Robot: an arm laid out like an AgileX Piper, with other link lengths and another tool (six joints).
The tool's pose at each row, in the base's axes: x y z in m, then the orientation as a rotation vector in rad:
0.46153, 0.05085, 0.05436, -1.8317, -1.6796, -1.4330
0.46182, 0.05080, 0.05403, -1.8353, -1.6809, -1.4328
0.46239, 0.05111, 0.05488, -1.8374, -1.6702, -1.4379
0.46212, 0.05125, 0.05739, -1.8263, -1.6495, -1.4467
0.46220, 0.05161, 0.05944, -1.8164, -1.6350, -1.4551
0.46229, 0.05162, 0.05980, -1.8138, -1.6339, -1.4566
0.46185, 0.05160, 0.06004, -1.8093, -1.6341, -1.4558
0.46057, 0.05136, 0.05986, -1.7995, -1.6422, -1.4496
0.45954, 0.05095, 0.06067, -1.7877, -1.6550, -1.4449
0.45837, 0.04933, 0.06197, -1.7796, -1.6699, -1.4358
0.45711, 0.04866, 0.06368, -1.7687, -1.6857, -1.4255
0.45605, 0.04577, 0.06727, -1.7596, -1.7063, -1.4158
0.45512, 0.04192, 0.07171, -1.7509, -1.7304, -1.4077
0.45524, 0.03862, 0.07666, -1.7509, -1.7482, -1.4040
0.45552, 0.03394, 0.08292, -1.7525, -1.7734, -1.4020
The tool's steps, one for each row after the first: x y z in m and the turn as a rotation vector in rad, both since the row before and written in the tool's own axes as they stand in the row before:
-0.00034, 0.00013, 0.00025, -0.0015, -0.0030, -0.0004
0.00076, 0.00075, 0.00009, -0.0045, 0.0038, 0.0061
0.00210, 0.00073, -0.00120, -0.0011, 0.0174, 0.0105
0.00183, 0.00076, -0.00063, -0.0014, 0.0140, 0.0064
0.00028, 0.00021, -0.00011, 0.0002, 0.0025, 0.0000
0.00025, -0.00028, -0.00033, 0.0027, 0.0028, -0.0003
-0.00007, -0.00111, -0.00070, 0.0090, 0.0023, -0.0046
0.00060, -0.00046, -0.00115, 0.0090, 0.0020, -0.0087
0.00034, -0.00005, -0.00236, 0.0103, -0.0022, -0.0083
0.00122, -0.00025, -0.00185, 0.0124, -0.0010, -0.0090
0.00141, 0.00122, -0.00434, 0.0111, -0.0042, -0.0124
0.00147, 0.00188, -0.00545, 0.0097, -0.0059, -0.0154
0.00191, 0.00286, -0.00485, 0.0026, -0.0084, -0.0112
0.00200, 0.00385, -0.00651, 0.0006, -0.0125, -0.0166

